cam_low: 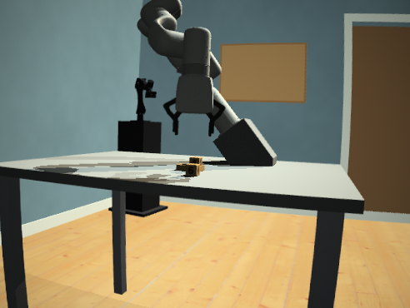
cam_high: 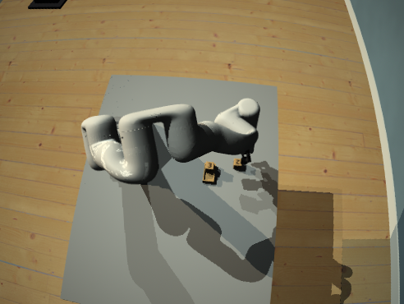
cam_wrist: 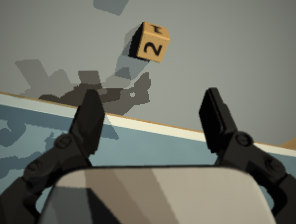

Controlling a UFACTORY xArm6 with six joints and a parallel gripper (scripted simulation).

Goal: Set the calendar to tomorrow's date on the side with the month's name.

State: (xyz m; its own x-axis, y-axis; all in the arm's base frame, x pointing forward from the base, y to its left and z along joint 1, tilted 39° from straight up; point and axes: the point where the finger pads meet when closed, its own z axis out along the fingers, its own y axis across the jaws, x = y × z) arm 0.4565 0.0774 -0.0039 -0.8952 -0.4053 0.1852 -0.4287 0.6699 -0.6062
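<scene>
Right now my hand is 10 mm past the wooden number cube and 100 mm above it. Also, from my hand: wooden calendar tray (110 mm behind, 60 mm to the right, 110 mm below).
</scene>
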